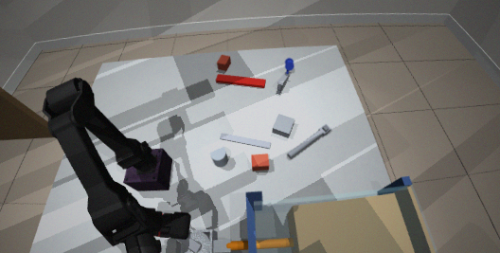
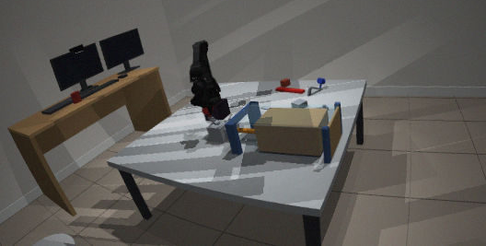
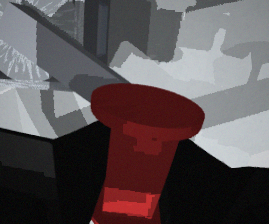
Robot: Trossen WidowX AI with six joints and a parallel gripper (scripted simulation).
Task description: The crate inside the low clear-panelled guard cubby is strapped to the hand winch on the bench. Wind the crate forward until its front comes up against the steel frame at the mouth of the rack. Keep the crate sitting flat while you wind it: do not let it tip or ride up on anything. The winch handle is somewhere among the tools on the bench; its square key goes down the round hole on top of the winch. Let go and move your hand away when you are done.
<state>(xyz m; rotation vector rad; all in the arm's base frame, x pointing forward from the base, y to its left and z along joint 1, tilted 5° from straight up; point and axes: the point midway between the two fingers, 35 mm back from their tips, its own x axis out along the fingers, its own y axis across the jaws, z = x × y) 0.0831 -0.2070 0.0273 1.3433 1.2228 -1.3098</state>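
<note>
The red-knobbed handle is 3 cm ahead of my gripper tip, 2 cm to the right of it and 1 cm below it. From my gripper tip the other things lie so: grey winch 8 cm below, 7 cm ahead, 6 cm to the right; then red knob 2 cm above; then blue steel frame 24 cm ahead, 7 cm to the right, 1 cm below.
</note>
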